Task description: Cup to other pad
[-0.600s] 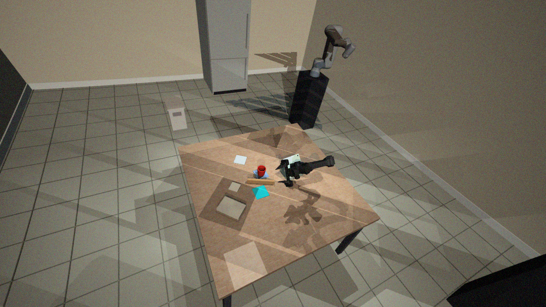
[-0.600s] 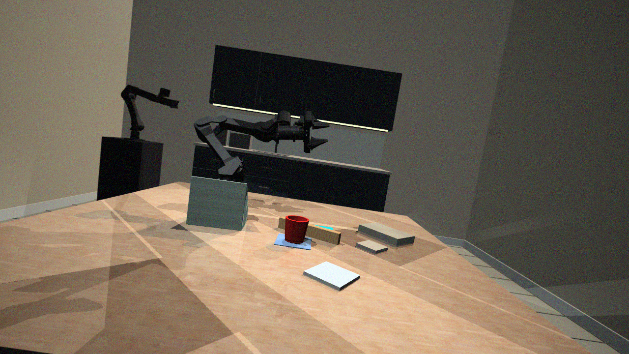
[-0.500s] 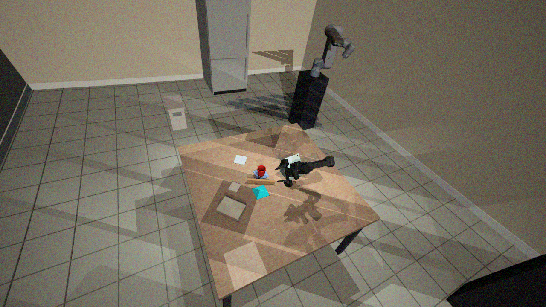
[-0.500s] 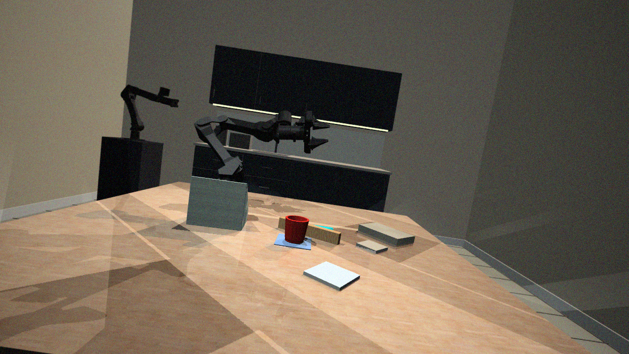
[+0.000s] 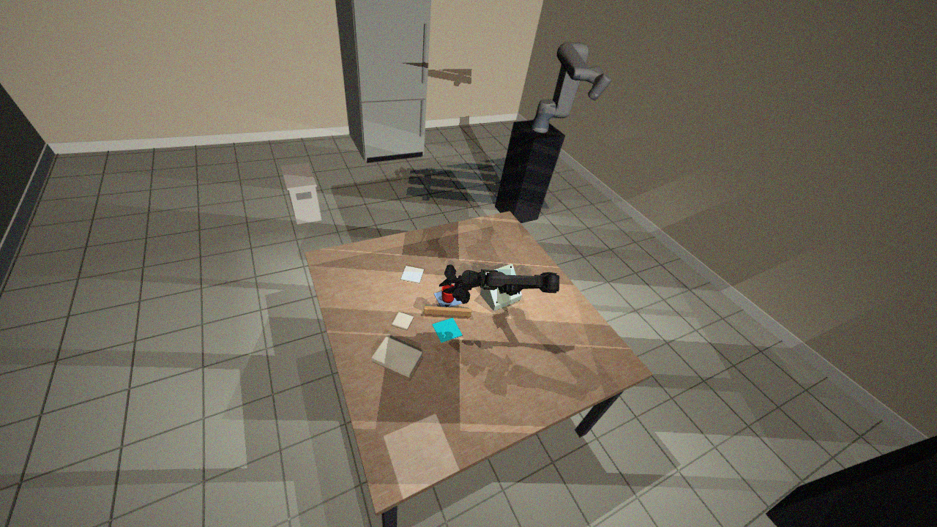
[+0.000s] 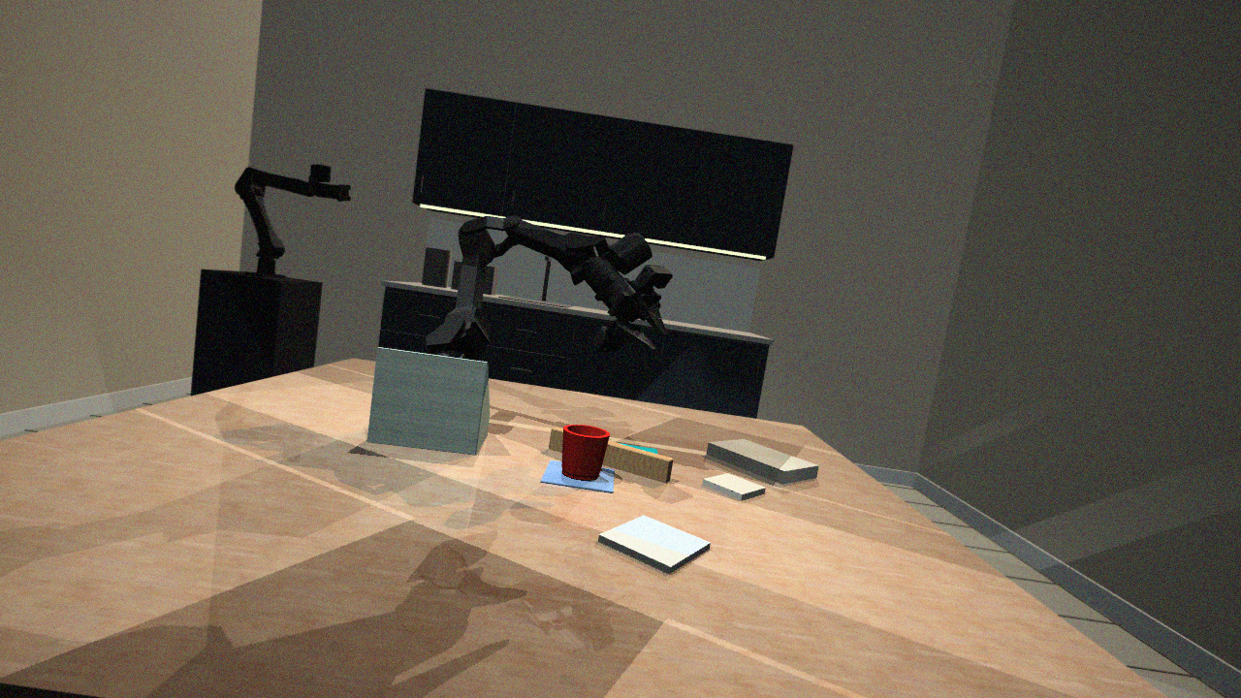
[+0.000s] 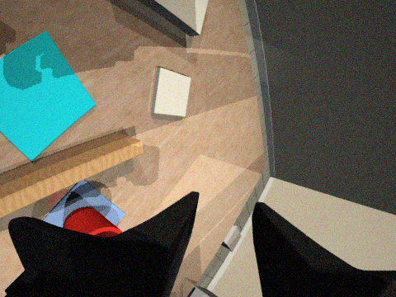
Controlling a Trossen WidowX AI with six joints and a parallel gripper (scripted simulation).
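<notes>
The red cup lies 18 cm below my gripper tip, 10 cm to the right of it and 10 cm behind it. From my gripper tip the other things lie so: wooden bar: 21 cm below, 6 cm behind, 1 cm to the right; then teal pad: 23 cm below, 8 cm to the left, 2 cm behind.
</notes>
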